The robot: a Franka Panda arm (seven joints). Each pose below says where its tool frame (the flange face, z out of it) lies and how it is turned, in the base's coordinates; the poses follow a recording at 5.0 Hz.
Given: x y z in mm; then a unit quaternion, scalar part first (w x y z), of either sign.
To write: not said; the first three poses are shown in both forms.
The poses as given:
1: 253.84, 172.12, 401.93, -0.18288, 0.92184, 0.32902, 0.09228
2: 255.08, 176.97, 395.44, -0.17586, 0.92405, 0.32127, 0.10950
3: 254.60, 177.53, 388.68, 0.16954, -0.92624, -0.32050, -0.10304
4: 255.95, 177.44, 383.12, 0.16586, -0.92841, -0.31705, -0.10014
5: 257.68, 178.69, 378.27, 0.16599, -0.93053, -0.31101, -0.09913
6: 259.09, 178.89, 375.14, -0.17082, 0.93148, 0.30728, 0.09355
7: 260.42, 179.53, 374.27, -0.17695, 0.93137, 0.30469, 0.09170
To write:
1: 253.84, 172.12, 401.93, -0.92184, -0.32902, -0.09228, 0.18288
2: 255.08, 176.97, 395.44, -0.92405, -0.32127, -0.10950, 0.17586
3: 254.60, 177.53, 388.68, -0.92624, -0.32050, -0.10304, 0.16954
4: 255.95, 177.44, 383.12, -0.92841, -0.31705, -0.10014, 0.16586
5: 257.68, 178.69, 378.27, -0.93053, -0.31101, -0.09913, 0.16599
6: 259.09, 178.89, 375.14, -0.93148, -0.30728, -0.09355, 0.17082
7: 260.42, 179.53, 374.27, -0.93137, -0.30469, -0.09170, 0.17695
